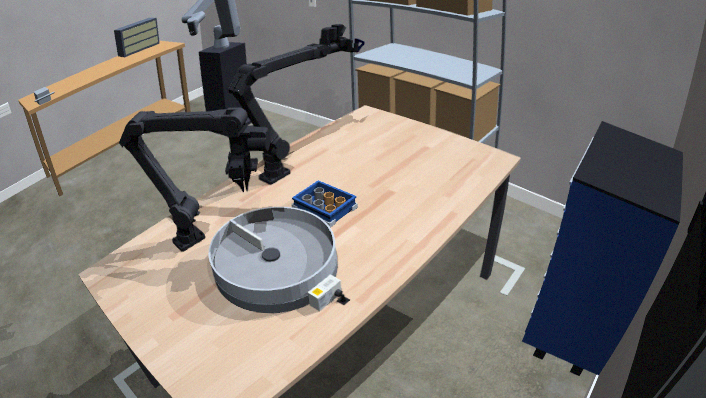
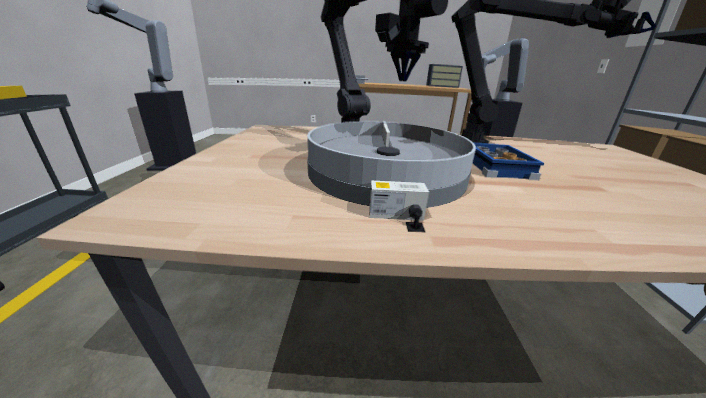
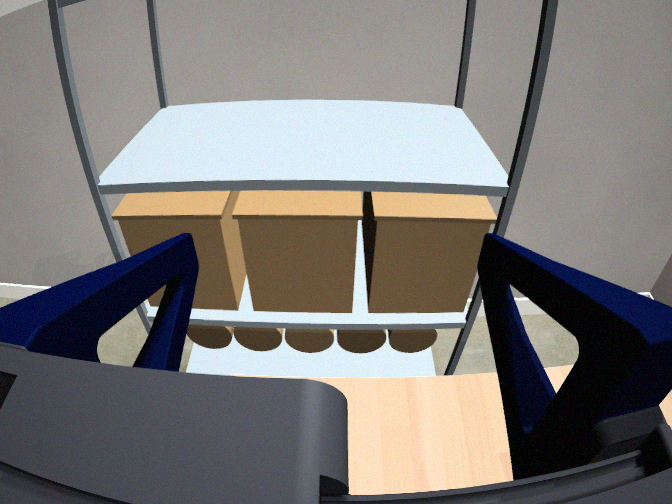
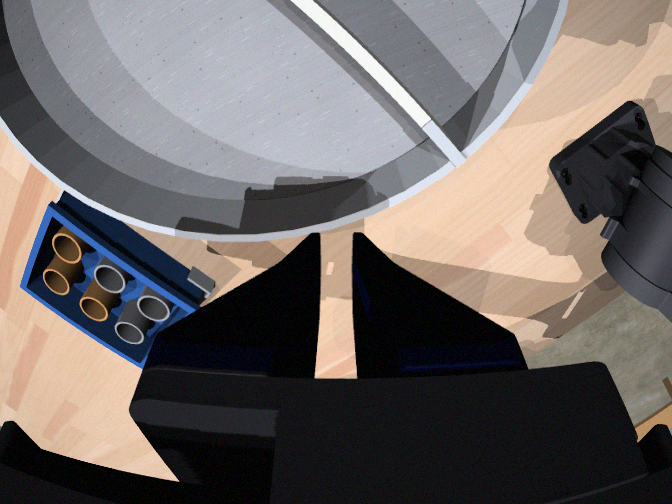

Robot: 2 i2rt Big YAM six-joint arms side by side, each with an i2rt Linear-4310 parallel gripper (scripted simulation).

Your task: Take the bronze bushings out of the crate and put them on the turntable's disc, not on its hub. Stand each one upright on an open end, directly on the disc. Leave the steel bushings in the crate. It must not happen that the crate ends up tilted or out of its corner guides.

A blue crate shows in image 1 [338, 213], in image 2 and in image 4; in image 3 it is out of frame. The same spot on the blue crate: [image 4: 148, 264] is [image 2: 474, 154].
